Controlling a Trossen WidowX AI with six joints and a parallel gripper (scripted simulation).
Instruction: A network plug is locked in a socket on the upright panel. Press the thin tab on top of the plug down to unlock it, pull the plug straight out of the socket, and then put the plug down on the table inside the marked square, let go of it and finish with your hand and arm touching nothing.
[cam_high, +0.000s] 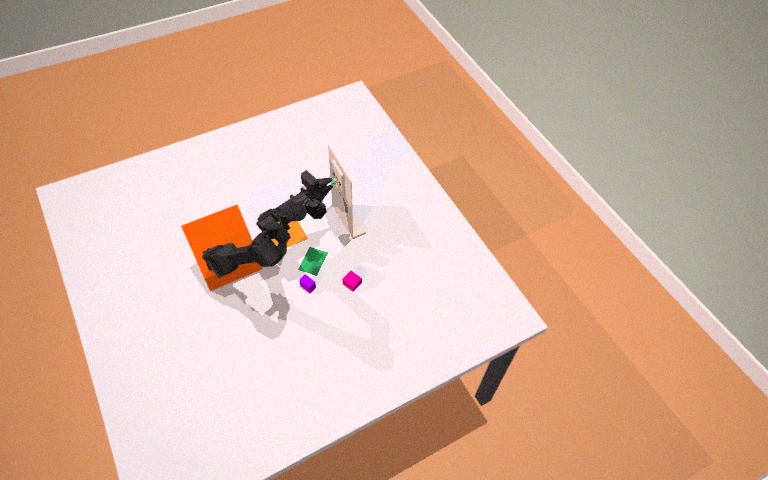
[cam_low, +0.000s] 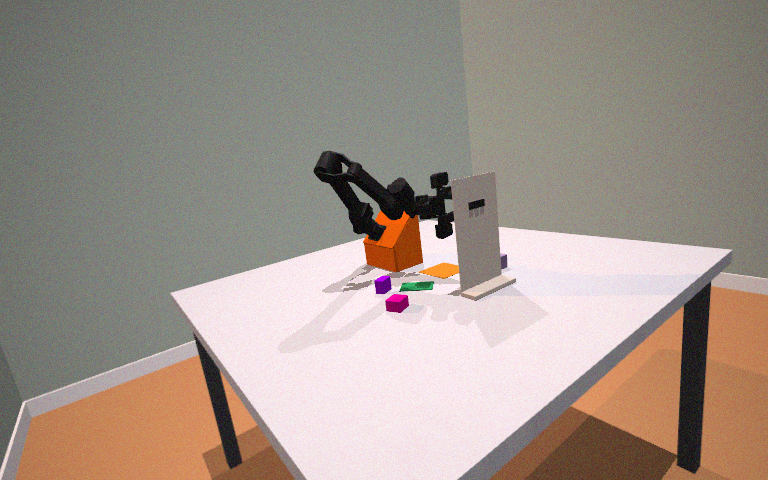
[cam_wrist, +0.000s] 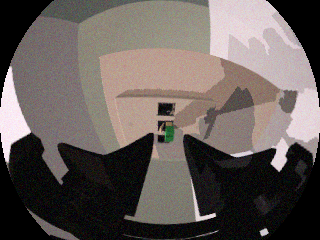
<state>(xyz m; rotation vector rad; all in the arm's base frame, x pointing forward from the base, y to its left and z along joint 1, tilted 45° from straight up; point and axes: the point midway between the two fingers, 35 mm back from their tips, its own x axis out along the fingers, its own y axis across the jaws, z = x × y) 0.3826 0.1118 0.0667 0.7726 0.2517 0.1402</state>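
The network plug lies 2 cm ahead of my gripper tip. Also, from my gripper tip: orange square (17 cm behind, 4 cm to the left, 23 cm below); then beige panel (4 cm ahead, 9 cm below).
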